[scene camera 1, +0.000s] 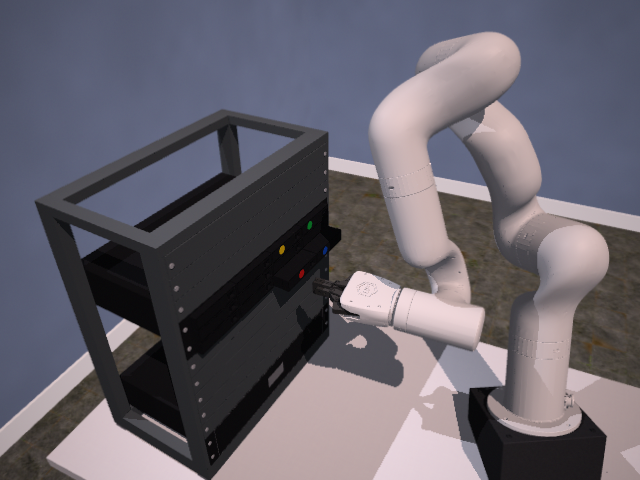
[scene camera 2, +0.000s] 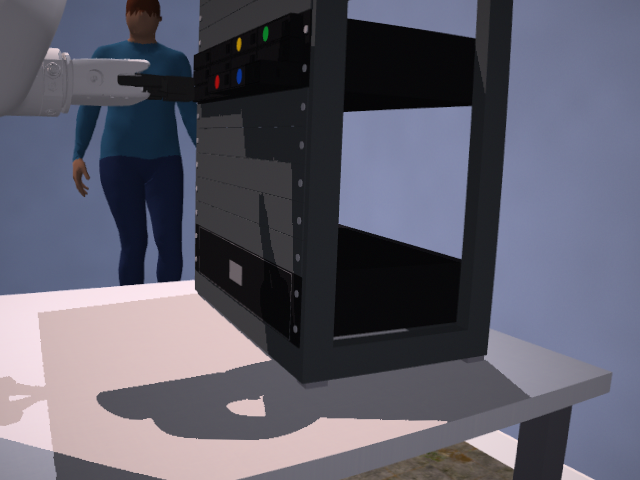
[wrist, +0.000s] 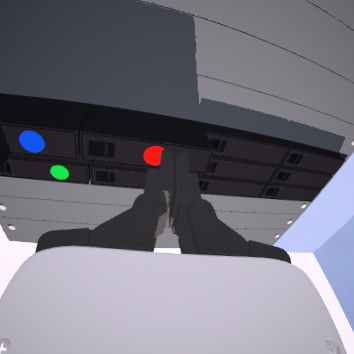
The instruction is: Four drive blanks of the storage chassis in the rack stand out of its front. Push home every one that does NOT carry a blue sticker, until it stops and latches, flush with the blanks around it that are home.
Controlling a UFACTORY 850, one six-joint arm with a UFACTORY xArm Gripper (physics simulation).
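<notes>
The black chassis sits in the rack (scene camera 1: 154, 240) (scene camera 2: 323, 206). The blank with the red sticker (scene camera 1: 301, 273) (scene camera 2: 217, 81) (wrist: 152, 155) and the blank with the blue sticker (scene camera 1: 325, 250) (scene camera 2: 239, 76) (wrist: 31, 141) stand out side by side in its lower row. The blanks with the yellow sticker (scene camera 1: 281, 249) (scene camera 2: 238, 44) and the green sticker (scene camera 1: 309, 225) (scene camera 2: 265, 33) (wrist: 59, 172), in the top row, look flush. My gripper (scene camera 1: 315, 286) (scene camera 2: 194, 88) (wrist: 170, 168) is shut and empty, its tips before the red-stickered blank, overlapping the sticker's edge in the wrist view. Contact is unclear; the yellow sticker is hidden there.
Grey filler panels (scene camera 1: 248, 206) (scene camera 2: 222, 175) lie above and below the chassis. A lower black unit with a pale label (scene camera 1: 276, 374) (scene camera 2: 235, 272) is near the rack's foot. The rack stands on a table (scene camera 1: 330, 428) (scene camera 2: 129, 335). A person (scene camera 2: 142, 113) stands behind.
</notes>
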